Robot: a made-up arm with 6 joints. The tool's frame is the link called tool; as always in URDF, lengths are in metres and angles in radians. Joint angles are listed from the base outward.
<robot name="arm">
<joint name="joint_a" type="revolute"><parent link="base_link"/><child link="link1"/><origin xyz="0.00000 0.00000 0.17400" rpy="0.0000 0.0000 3.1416"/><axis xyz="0 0 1"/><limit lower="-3.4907" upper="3.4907"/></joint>
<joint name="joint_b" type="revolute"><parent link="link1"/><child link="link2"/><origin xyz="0.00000 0.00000 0.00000" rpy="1.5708 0.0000 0.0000"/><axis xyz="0 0 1"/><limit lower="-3.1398" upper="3.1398"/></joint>
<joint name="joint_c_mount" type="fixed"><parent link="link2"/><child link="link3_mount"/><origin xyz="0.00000 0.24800 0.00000" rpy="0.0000 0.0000 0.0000"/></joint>
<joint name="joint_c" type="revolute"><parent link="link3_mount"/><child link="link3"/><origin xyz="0.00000 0.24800 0.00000" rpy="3.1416 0.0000 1.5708"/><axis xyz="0 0 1"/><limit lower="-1.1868" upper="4.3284"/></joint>
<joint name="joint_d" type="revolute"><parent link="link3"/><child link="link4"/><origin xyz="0.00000 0.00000 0.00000" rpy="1.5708 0.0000 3.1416"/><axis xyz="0 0 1"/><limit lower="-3.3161" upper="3.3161"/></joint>
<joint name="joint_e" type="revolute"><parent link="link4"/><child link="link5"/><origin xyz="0.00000 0.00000 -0.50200" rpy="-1.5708 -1.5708 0.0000"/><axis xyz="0 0 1"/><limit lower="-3.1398" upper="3.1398"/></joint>
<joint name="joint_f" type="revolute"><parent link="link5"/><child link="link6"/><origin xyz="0.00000 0.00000 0.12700" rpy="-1.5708 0.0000 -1.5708"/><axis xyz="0 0 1"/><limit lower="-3.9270" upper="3.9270"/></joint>
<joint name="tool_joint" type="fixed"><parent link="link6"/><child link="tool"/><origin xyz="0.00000 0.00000 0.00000" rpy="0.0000 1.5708 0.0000"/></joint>
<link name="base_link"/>
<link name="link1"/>
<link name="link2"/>
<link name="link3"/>
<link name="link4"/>
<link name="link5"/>
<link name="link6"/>
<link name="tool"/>
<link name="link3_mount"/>
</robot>
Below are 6 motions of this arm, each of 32 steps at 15 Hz.
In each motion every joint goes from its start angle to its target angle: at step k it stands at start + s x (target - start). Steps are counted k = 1, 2, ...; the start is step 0. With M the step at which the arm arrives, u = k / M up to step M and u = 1 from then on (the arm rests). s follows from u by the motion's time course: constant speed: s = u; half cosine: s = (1 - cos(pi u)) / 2; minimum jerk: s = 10 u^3 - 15 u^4 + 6 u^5.
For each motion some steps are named. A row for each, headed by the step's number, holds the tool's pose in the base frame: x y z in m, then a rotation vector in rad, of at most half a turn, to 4 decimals.
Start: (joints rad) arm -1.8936 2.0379 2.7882 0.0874 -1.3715 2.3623
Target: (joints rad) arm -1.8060 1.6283 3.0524 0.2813 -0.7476 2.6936
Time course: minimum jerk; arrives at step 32
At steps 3, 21, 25, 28, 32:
3: -0.3737 -0.7201 0.3042 -1.0021 2.0355 -0.3074
21: -0.2732 -0.5587 0.5885 1.6598 -2.4079 0.8705
25: -0.2527 -0.5135 0.6295 1.5623 -2.2189 0.9089
28: -0.2451 -0.4956 0.6435 1.5212 -2.1507 0.9221
32: -0.2430 -0.4906 0.6473 1.5092 -2.1319 0.9257

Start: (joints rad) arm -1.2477 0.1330 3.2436 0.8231 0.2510 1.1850
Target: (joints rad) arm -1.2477 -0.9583 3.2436 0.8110 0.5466 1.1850
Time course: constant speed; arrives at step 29
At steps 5, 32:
5: -0.2436 0.4548 0.4989 0.5198 1.0841 1.2834
32: -0.2642 0.5135 -0.0238 -0.3927 1.1203 0.5553

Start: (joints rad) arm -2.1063 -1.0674 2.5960 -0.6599 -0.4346 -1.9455
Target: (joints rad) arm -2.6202 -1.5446 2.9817 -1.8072 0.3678 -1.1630
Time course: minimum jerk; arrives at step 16
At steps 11, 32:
11: 0.6402 0.4466 -0.2010 -0.4378 1.1448 0.8740
32: 0.6305 0.3279 -0.2835 -0.2331 1.2684 0.8519

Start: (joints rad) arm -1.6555 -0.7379 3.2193 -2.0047 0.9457 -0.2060
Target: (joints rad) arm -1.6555 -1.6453 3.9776 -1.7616 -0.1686 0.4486
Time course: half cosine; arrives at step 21
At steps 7, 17, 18, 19, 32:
7: 0.1042 0.6797 0.0224 -1.0483 -0.0908 2.3436
17: 0.0467 0.2344 -0.2718 1.6895 -0.6057 -1.7564
18: 0.0433 0.2072 -0.2718 1.6392 -0.6122 -1.6792
19: 0.0408 0.1876 -0.2708 1.6000 -0.6153 -1.6244
32: 0.0388 0.1720 -0.2693 1.5667 -0.6169 -1.5808

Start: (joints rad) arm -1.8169 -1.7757 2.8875 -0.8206 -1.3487 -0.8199
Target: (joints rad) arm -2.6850 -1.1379 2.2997 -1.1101 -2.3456 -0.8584
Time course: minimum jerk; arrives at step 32
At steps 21, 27, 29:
21: 0.7217 0.6316 0.1358 -1.2944 0.0398 -1.3999
27: 0.8287 0.4989 0.3167 -0.9641 0.1730 -1.8345
29: 0.8374 0.4812 0.3378 -0.9226 0.1878 -1.8826

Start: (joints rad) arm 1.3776 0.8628 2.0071 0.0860 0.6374 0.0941
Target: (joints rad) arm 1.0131 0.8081 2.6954 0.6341 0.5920 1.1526
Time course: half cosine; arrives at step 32
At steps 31, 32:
31: 0.1566 0.0578 0.9707 -0.0321 -1.8849 -1.2618
32: 0.1561 0.0569 0.9703 -0.0343 -1.8830 -1.2674

